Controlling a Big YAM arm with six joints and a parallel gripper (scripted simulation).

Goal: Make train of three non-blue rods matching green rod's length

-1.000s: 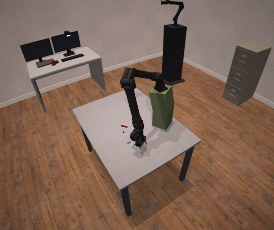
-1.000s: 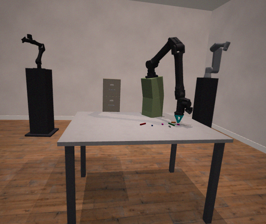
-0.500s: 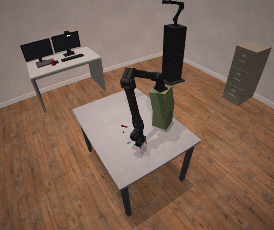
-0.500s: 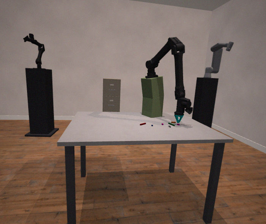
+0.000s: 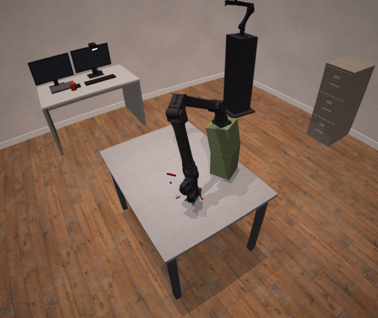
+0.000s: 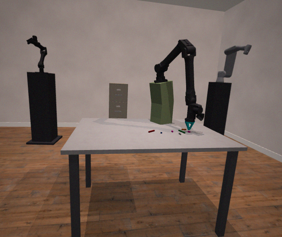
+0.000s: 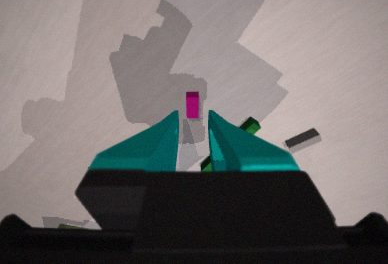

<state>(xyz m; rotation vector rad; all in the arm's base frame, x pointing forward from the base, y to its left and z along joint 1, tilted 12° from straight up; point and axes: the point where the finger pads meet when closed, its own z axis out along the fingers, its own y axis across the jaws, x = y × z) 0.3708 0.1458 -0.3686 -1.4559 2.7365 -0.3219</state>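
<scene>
Right now my hand is 6 cm to the left of the green rod and 3 cm above it. From my hand the other things lie so: orange rod: 7 cm behind, 2 cm to the right, 3 cm below; then grey rod: 7 cm ahead, 10 cm to the right, 3 cm below; then small blue rod: 5 cm ahead, 25 cm to the right, 3 cm below.
</scene>
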